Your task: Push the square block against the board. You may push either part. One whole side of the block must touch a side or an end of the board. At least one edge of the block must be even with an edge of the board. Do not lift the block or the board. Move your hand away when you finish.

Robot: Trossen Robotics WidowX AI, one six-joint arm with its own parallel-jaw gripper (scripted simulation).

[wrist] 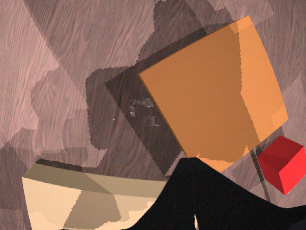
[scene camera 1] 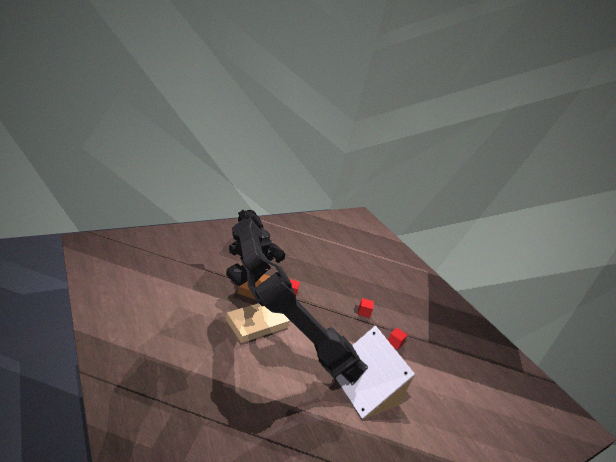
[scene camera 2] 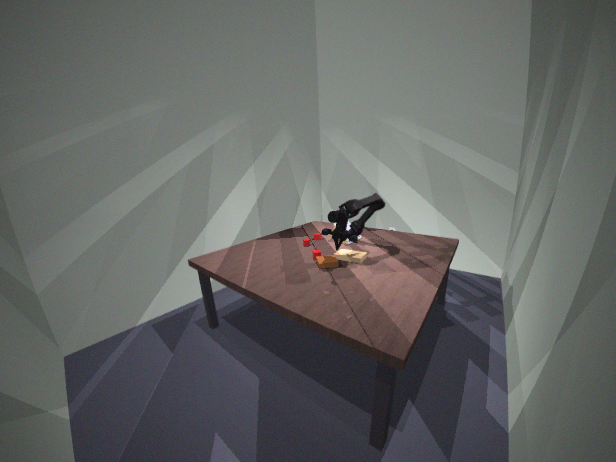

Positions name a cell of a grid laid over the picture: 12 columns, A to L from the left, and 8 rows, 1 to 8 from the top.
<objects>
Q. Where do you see a pale tan board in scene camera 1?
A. At E6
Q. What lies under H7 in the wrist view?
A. The gripper.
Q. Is the gripper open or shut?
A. Shut.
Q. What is the gripper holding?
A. Nothing.
</objects>
